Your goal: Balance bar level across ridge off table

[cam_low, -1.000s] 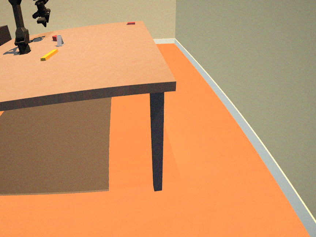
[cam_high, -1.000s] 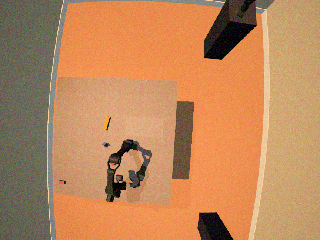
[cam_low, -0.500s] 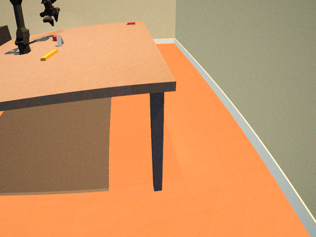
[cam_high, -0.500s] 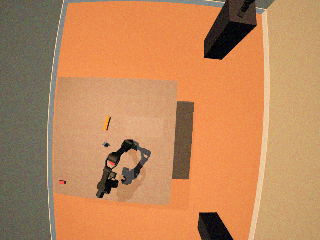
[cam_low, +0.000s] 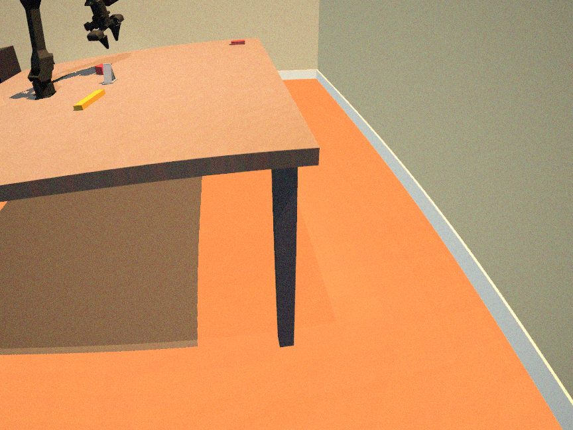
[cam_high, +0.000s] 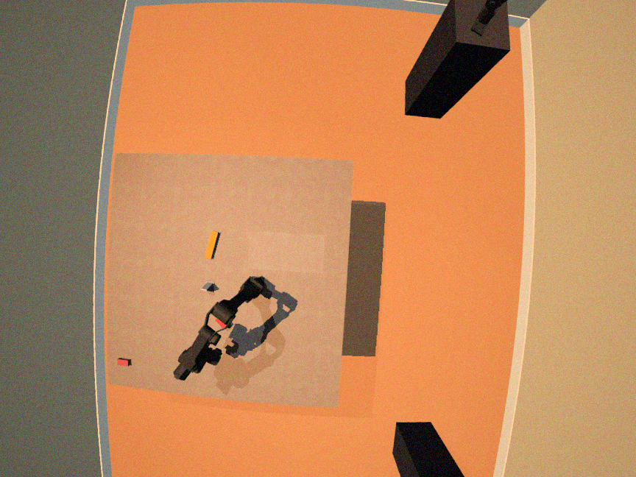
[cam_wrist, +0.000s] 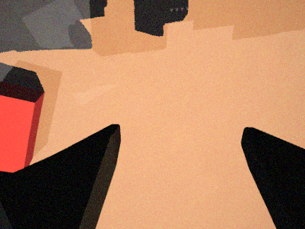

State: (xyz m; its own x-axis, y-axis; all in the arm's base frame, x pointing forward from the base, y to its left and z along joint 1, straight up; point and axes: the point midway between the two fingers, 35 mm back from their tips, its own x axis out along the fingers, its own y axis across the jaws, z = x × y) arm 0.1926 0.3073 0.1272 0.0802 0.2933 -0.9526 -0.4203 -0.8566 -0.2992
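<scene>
My gripper tip is 5 cm short of the yellow-orange bar, 50 cm to the left of it and 9 cm above it.
</scene>
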